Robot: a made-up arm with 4 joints.
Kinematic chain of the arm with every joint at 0, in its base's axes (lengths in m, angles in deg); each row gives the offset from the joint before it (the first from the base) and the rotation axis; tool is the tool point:
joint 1: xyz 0 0 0.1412 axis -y
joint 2: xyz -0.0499 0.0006 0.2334 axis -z
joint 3: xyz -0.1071 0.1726 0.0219 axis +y
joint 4: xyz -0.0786 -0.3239 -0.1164 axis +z
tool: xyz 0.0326 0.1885 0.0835
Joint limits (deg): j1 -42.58..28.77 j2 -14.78..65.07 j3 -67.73..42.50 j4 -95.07..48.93
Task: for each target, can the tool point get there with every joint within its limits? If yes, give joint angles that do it. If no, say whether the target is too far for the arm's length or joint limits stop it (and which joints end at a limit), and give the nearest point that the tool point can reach.
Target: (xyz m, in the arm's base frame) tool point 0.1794 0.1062 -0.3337
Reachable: no: joint limits stop it (at a limit: joint 1, joint 2, joint 3, joint 4) | nearest point -0.1304 0.1374 0.1362 | short by 0.564 m
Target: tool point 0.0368 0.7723 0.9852
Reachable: no: too far | nearest point 0.0175 0.2499 0.5436 | short by 0.684 m
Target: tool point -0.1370 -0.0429 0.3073
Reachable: yes | joints 11.43 -1.78 27.49 -45.29
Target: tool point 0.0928 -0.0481 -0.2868
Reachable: no: joint limits stop it (at a limit: joint 1, joint 2, joint 3, joint 4) | nearest point -0.2002 -0.0410 0.0979 | short by 0.484 m
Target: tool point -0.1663 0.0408 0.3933
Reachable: yes | joints -5.41 3.52 25.49 -7.22
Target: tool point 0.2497 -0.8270 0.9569
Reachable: no: too far | nearest point 0.1033 -0.1990 0.4788 | short by 0.803 m
